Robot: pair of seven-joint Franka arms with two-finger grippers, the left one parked.
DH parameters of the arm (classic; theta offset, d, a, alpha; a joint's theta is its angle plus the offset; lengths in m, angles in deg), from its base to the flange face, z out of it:
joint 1: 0 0.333 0 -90
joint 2: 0 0 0 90
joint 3: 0 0.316 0.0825 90
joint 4: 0 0 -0.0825 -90
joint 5: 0 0.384 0 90
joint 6: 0 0 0.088 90
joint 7: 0 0.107 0 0
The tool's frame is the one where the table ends.
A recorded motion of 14 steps. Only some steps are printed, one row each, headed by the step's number.
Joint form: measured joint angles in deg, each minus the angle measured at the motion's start. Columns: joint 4, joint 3, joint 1, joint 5, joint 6, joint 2, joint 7.
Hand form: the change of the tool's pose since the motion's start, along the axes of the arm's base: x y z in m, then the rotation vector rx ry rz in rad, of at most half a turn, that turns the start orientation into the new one. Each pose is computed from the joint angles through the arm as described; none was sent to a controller.
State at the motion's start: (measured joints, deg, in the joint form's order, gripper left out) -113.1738 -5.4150 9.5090 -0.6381 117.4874 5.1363 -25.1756
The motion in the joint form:
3: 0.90 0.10 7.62 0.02 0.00 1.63 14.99
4: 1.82 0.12 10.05 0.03 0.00 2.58 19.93
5: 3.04 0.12 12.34 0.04 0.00 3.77 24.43
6: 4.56 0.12 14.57 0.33 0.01 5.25 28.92
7: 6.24 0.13 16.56 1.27 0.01 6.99 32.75
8: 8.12 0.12 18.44 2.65 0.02 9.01 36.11
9: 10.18 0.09 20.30 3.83 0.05 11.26 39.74
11: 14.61 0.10 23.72 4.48 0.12 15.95 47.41
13: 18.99 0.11 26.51 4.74 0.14 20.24 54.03
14: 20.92 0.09 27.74 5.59 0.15 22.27 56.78
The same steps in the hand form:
3: -0.0050 0.0780 -0.0091 -0.0084 0.0064 -0.1268
4: -0.0060 0.1036 -0.0113 -0.0113 0.0042 -0.1701
5: -0.0062 0.1282 -0.0137 -0.0141 0.0008 -0.2085
6: -0.0060 0.1533 -0.0167 -0.0129 -0.0014 -0.2499
7: -0.0055 0.1773 -0.0215 -0.0040 0.0031 -0.2893
8: -0.0047 0.2011 -0.0279 0.0093 0.0130 -0.3262
9: -0.0040 0.2250 -0.0356 0.0182 0.0225 -0.3667
11: -0.0030 0.2705 -0.0521 0.0141 0.0259 -0.4440
13: -0.0029 0.3096 -0.0662 0.0100 0.0218 -0.5101
14: -0.0042 0.3273 -0.0745 0.0143 0.0296 -0.5428

